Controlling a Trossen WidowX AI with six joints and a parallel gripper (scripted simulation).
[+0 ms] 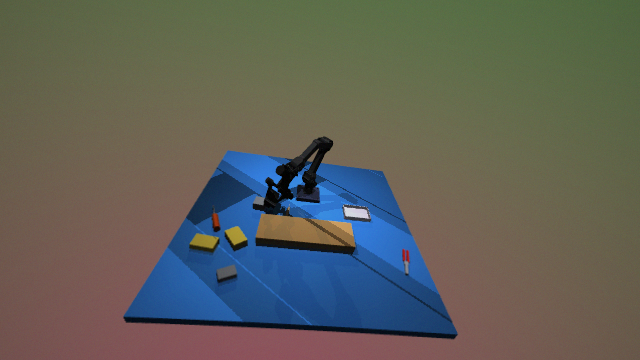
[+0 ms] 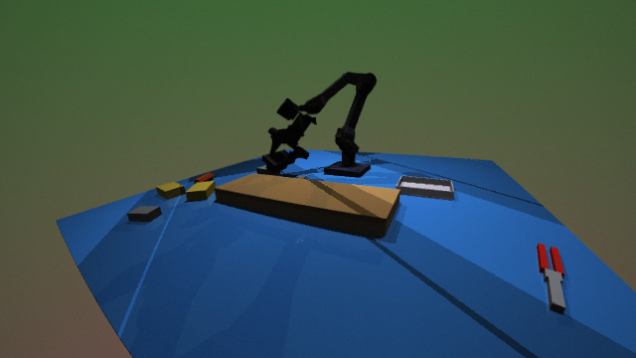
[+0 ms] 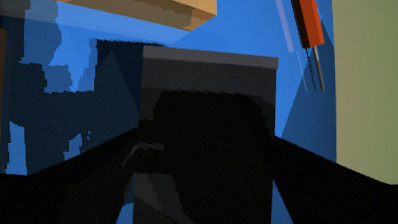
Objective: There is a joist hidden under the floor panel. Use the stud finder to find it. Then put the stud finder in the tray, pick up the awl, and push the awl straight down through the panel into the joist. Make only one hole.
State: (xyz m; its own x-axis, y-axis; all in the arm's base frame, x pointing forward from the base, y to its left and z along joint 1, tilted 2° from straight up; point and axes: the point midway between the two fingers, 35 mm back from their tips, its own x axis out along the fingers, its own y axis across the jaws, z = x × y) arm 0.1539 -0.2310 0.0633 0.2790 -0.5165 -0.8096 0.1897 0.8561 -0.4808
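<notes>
My gripper tip is now 3 cm past the grey block, 6 cm to the left of it and 5 cm above it. Round my gripper tip: stud finder: 3 cm behind, 1 cm to the right, 2 cm below; then grey tray: 3 cm ahead, 54 cm to the left, 6 cm below.
</notes>
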